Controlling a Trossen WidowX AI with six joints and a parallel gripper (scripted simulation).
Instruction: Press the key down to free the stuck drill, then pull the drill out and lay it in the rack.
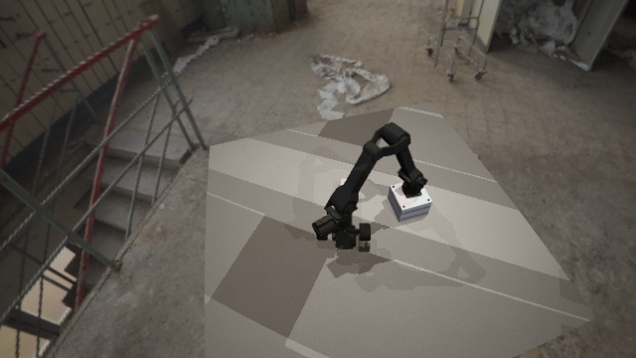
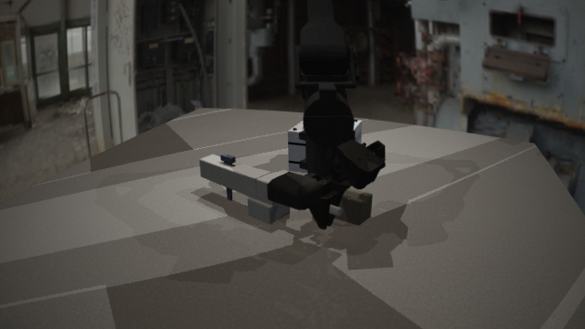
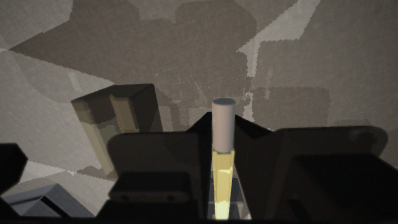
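Right now my gripper tip is 10 mm past the drill, 40 mm to the left of it and 30 mm below it. Also, from my gripper tip: dark blue T-shaped key (40 mm behind, 200 mm to the right, 40 mm above); then dark rack (80 mm behind, 10 mm to the left, 10 mm above); then grey fixture block (30 mm behind, 170 mm to the right, 30 mm above).
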